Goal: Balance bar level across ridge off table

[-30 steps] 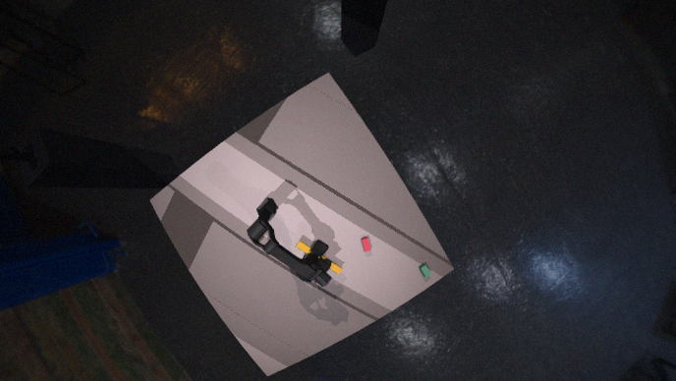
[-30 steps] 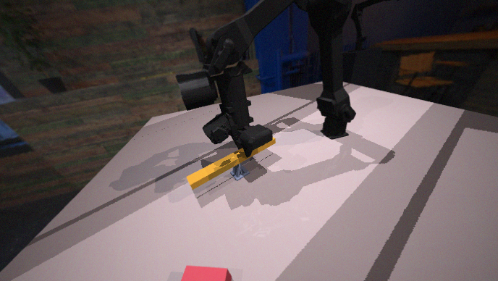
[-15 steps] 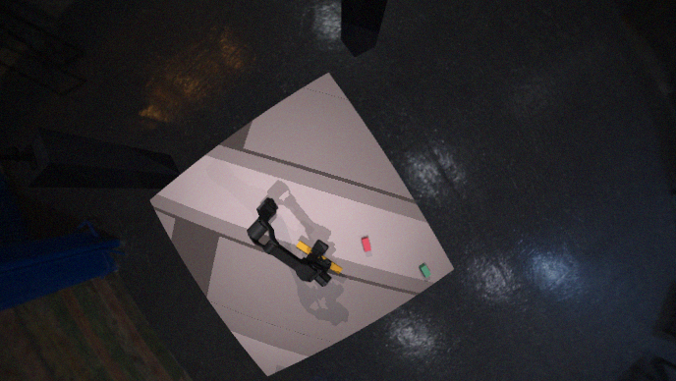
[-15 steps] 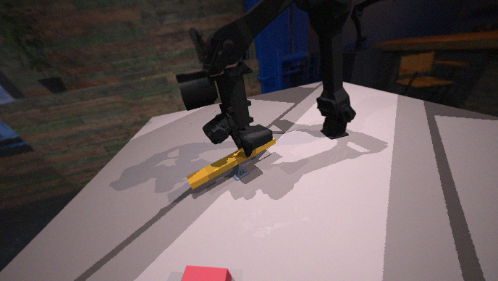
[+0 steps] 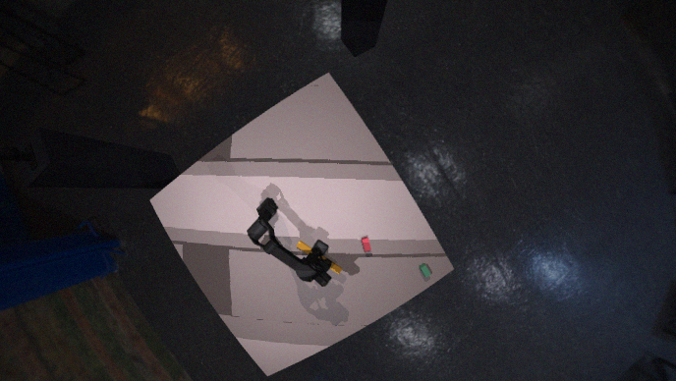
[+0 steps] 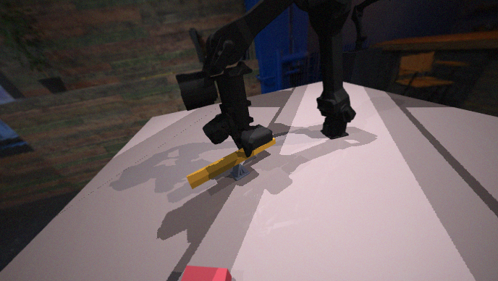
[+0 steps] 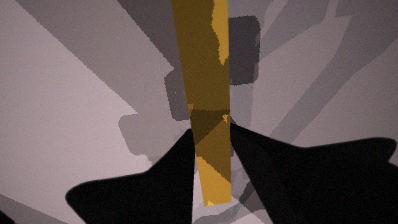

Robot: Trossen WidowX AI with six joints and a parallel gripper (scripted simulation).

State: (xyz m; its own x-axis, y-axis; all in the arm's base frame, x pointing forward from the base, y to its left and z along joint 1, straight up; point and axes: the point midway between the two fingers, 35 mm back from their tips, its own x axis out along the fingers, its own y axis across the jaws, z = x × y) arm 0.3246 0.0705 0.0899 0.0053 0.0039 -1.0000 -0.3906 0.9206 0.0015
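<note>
Right now my gripper tip is 3 cm short of the yellow bar and 1 cm to the right of it. From my gripper tip the other things lie so: green block 43 cm to the left, 42 cm ahead, 4 cm below; red block 24 cm to the left, 11 cm ahead, 4 cm below.
</note>
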